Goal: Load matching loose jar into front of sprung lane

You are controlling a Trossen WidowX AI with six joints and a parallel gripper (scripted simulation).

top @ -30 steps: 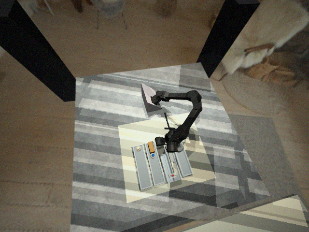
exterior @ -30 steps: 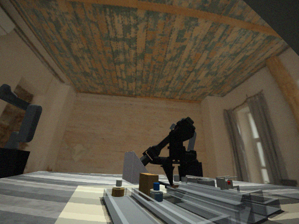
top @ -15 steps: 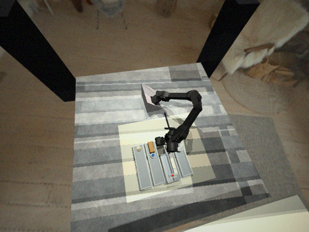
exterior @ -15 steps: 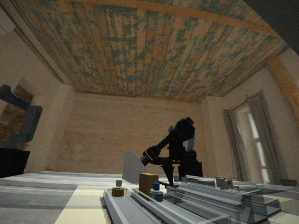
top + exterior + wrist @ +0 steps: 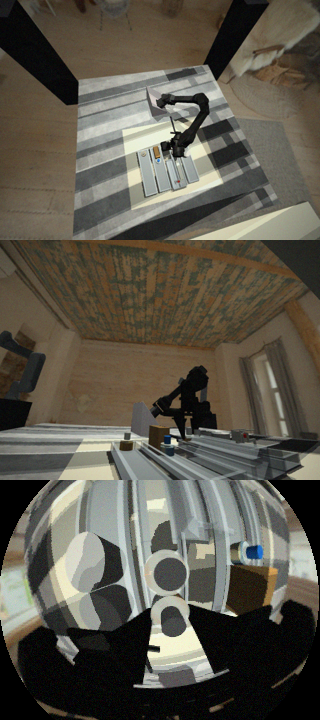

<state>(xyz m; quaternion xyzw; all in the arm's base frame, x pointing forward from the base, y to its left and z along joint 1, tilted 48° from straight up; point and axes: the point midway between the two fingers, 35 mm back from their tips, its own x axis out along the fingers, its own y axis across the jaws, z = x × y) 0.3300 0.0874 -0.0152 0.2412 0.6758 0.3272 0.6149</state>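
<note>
Now: the brown box 120 mm to the right of my gripper tip, 30 mm ahead of it and 10 mm above it. Round my gripper tip: blue-capped jar: 120 mm to the right, 80 mm ahead; red mark: 230 mm ahead, 40 mm above, 20 mm to the right; sprung lane: 150 mm ahead, 10 mm to the right, 10 mm below.
</note>
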